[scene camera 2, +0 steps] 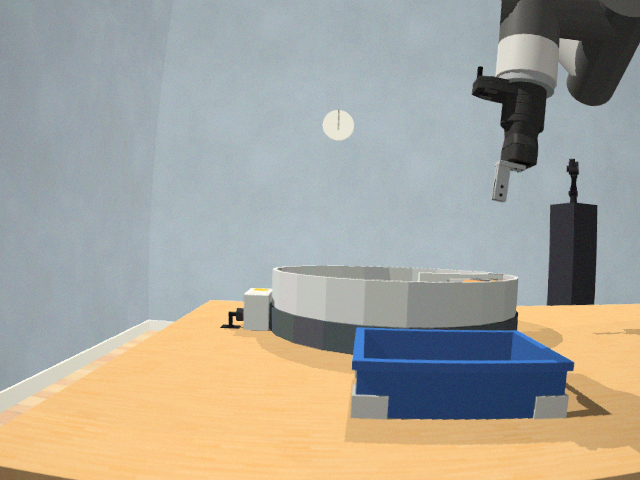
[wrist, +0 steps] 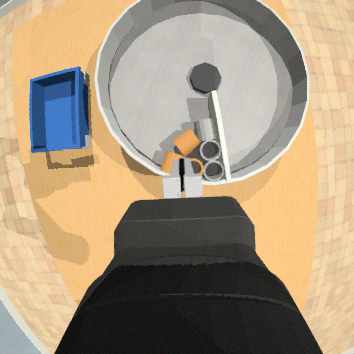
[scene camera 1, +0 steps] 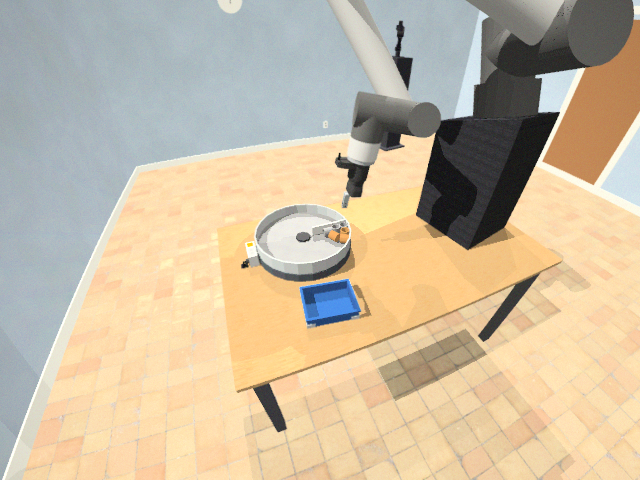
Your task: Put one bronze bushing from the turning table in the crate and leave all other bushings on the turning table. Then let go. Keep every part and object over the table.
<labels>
same spot on blue crate: point(wrist: 58, 101) = point(scene camera 1: 320, 311)
same spot on grey turning table: point(wrist: 155, 75) = point(scene camera 1: 304, 252)
</labels>
